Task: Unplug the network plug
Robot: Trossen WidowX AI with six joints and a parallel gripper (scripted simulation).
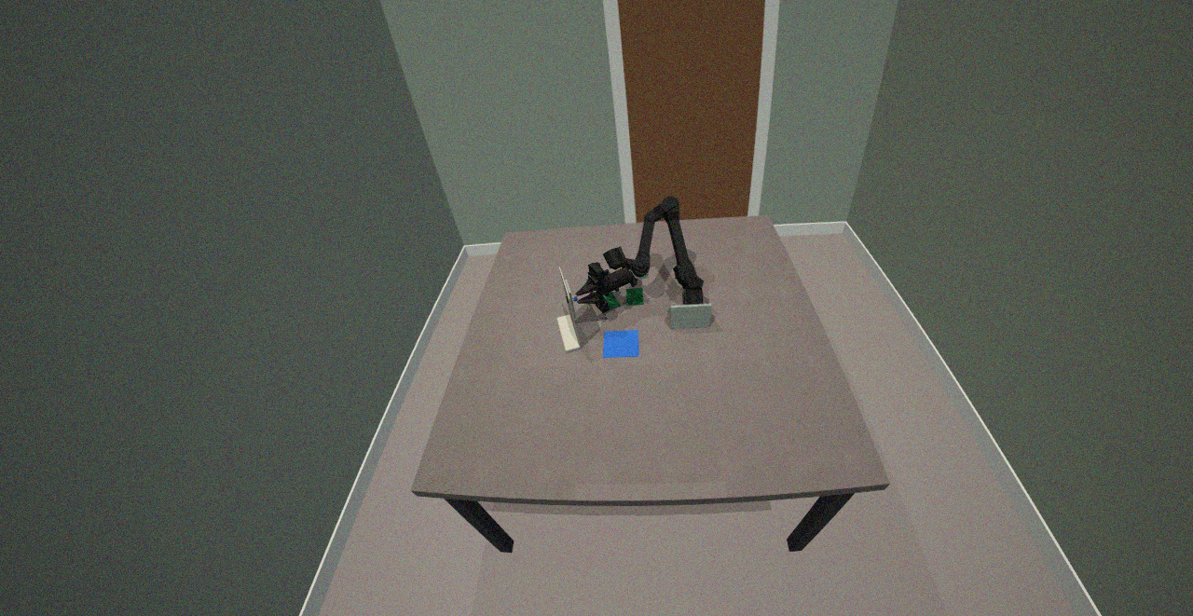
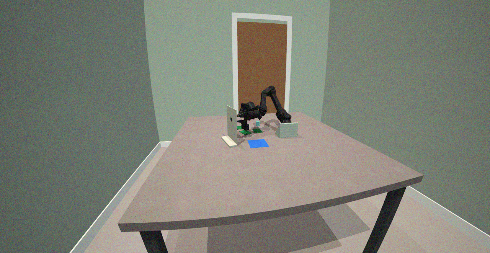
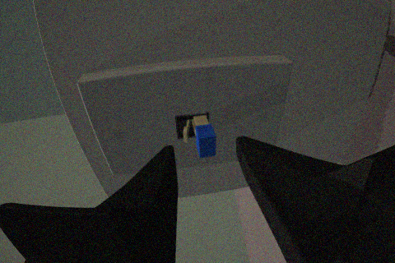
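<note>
Right now my gripper tip is 2 cm short of the network plug and 1 cm to the right of it. Also, from my gripper tip: blue marked square: 15 cm below, 14 cm behind, 5 cm to the left; then upright panel: 5 cm below, 3 cm ahead, 1 cm to the left.
</note>
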